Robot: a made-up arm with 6 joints.
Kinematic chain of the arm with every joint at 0, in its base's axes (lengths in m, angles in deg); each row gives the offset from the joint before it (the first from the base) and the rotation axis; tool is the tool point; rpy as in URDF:
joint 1: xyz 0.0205 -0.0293 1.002 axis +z
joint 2: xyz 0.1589 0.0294 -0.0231 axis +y
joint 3: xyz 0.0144 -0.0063 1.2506 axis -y
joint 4: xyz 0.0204 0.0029 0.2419 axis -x
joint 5: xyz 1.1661 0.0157 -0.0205 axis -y
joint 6: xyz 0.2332 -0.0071 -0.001 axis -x
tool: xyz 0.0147 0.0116 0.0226 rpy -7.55 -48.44 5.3
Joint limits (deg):
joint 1: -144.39..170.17
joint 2: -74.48..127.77
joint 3: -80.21..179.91
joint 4: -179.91..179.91
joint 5: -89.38..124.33
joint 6: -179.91..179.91
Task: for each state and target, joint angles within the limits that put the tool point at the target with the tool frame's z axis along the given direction. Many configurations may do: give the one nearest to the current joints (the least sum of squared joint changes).
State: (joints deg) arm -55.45 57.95 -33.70 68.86 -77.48 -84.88
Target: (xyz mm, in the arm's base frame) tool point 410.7 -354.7 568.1 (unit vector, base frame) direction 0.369 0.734 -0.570
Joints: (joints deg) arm -12.00 63.97 -79.25 91.09 -81.81 -69.92
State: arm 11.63 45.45 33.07 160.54 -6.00 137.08
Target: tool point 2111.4 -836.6 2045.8 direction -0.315 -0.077 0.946
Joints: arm -21.62 30.82 23.92 179.91 27.32 158.21
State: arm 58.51 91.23 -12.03 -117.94 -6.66 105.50
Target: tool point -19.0 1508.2 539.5 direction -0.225 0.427 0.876
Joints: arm 88.21 42.06 -37.58 -100.77 -5.37 123.24
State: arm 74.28 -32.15 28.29 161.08 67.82 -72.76
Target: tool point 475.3 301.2 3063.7 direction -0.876 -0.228 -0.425
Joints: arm 33.94 -24.46 19.63 179.86 55.67 -32.49
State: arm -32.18 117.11 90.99 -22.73 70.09 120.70
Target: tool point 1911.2 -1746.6 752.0 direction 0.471 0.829 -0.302
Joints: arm -41.12 119.97 119.54 -31.65 62.52 100.26
